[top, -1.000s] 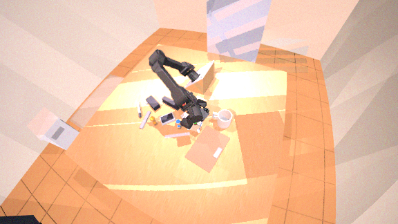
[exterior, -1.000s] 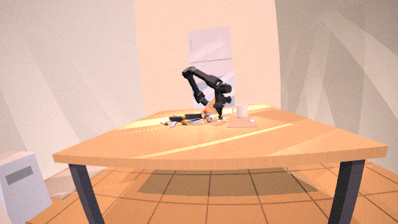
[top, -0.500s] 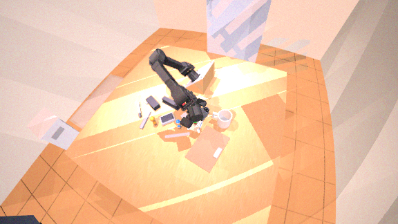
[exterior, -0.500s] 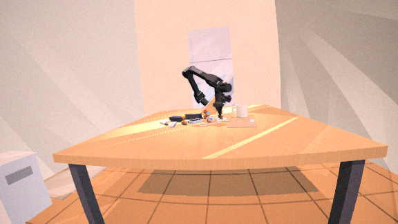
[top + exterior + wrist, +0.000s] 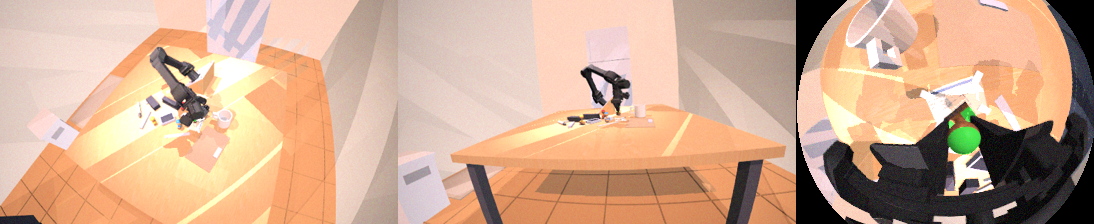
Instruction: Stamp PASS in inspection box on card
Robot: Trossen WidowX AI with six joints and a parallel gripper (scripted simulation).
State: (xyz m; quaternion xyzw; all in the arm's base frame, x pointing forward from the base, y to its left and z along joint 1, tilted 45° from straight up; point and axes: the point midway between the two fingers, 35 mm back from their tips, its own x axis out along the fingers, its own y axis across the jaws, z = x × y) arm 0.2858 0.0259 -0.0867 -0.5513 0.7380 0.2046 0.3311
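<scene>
My gripper tip is now 6 cm above the white card and 1 cm to the right of it. From my gripper tip the other things lie so: green-knobbed stamp right at my gripper tip; then red stamp 11 cm to the right, 8 cm behind, 3 cm below; then blue-knobbed stamp 9 cm to the right, 5 cm ahead, 3 cm below.
</scene>
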